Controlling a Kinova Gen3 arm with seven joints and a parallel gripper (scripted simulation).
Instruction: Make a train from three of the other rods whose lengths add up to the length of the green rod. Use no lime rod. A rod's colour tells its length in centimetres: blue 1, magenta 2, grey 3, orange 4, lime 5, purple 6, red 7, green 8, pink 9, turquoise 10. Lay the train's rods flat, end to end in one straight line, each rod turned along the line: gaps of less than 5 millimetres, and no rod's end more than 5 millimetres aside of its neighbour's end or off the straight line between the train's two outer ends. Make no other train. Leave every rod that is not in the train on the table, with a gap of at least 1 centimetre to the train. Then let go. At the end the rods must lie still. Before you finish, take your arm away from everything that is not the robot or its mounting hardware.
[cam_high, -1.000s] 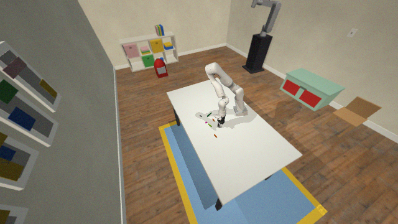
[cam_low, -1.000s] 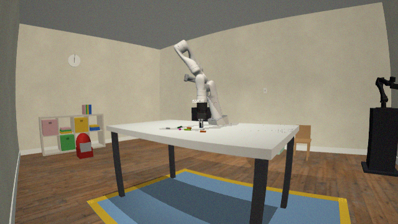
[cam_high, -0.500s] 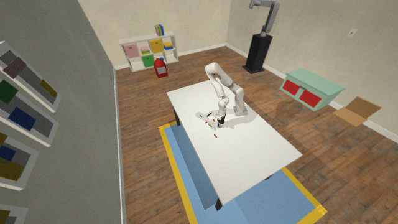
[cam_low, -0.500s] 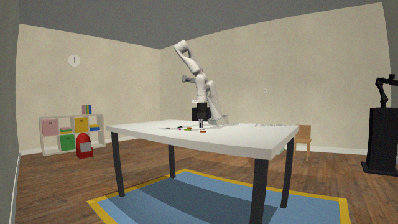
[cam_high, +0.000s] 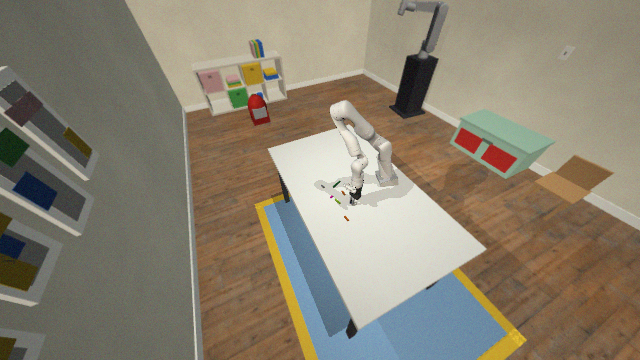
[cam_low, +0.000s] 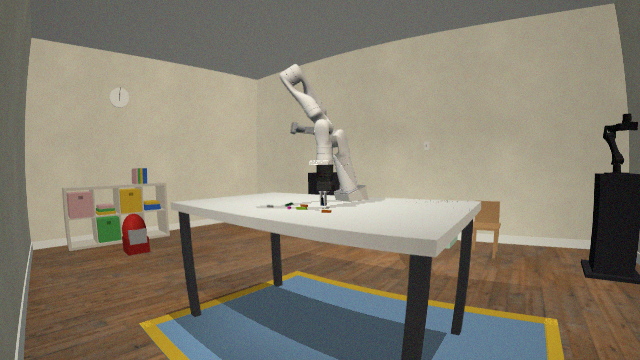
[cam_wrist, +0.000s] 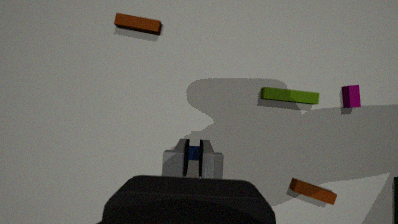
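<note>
Right now my hand is 1 cm above the blue rod. Also, from my hand: green rod: 2 cm ahead, 21 cm to the right, 3 cm below; lime rod: 8 cm ahead, 6 cm to the right, 3 cm below; magenta rod: 10 cm ahead, 11 cm to the right, 3 cm below.
</note>
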